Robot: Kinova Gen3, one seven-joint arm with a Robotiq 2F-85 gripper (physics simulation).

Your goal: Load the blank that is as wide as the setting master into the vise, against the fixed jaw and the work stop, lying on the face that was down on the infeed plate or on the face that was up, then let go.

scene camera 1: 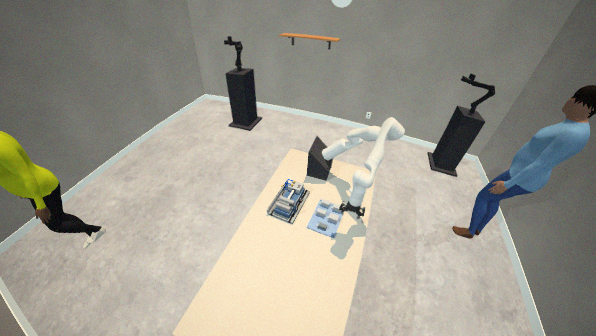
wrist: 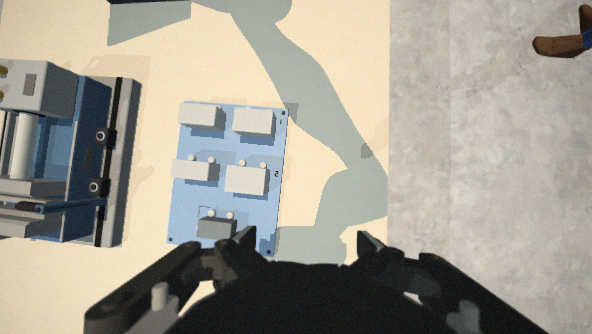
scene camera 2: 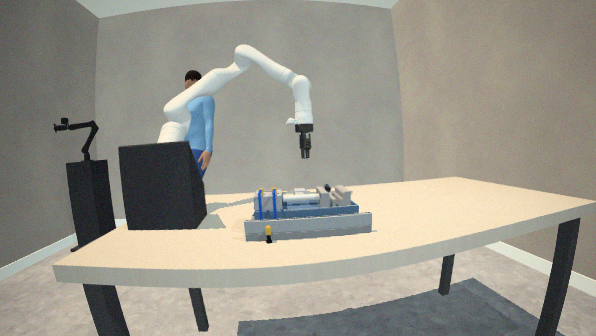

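Pixels of known places: gripper, fingertip midpoint: (scene camera 1: 349, 216) (wrist: 305, 239) (scene camera 2: 305, 159); arm's base, origin of the base link: (scene camera 1: 326, 155) (scene camera 2: 163, 174).
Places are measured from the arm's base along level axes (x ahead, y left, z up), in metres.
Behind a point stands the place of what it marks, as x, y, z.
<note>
The blue infeed plate (scene camera 1: 313, 224) {0.542, 0.071, -0.141} (wrist: 260, 215) {0.523, 0.200, -0.141} bears two rows of pale blanks: a back pair (wrist: 200, 115) {0.362, 0.110, -0.105} (wrist: 253, 121) {0.372, 0.194, -0.105} and a middle pair (wrist: 191, 170) {0.449, 0.099, -0.105} (wrist: 246, 180) {0.463, 0.186, -0.105} of differing widths. A darker grey block (scene camera 1: 322, 226) {0.552, 0.132, -0.117} (wrist: 216, 228) {0.540, 0.136, -0.116}, probably the setting master, lies in the front row. The vise (scene camera 1: 287, 202) {0.487, -0.130, -0.067} (scene camera 2: 302, 213) {0.411, -0.189, -0.099} (wrist: 90, 165) {0.443, -0.080, -0.113} is left of the plate in the wrist view; its two jaws (scene camera 2: 324, 196) (scene camera 2: 342, 195) have a dark-tipped rod (wrist: 70, 204) {0.501, -0.066, -0.079} near them, perhaps the work stop. My gripper (scene camera 1: 352, 211) {0.507, 0.274, 0.006} (scene camera 2: 305, 157) {0.507, 0.274, 0.006} (wrist: 305, 239) {0.507, 0.274, 0.006} is open and empty, high above the table, beside the plate's front right corner in the wrist view.
The black robot pedestal (scene camera 1: 318, 162) {0.122, -0.029, 0.014} (scene camera 2: 160, 187) {0.033, -0.111, -0.027} stands on the table (scene camera 1: 270, 280) {0.973, -0.043, -0.149} (scene camera 2: 450, 210) {0.881, -0.183, -0.149} behind the vise and plate in scene camera 1. A grey rail (wrist: 125, 165) {0.441, -0.046, -0.138} runs along the vise's side. A person in light blue (scene camera 1: 555, 150) (scene camera 2: 201, 120) stands beyond the table.
</note>
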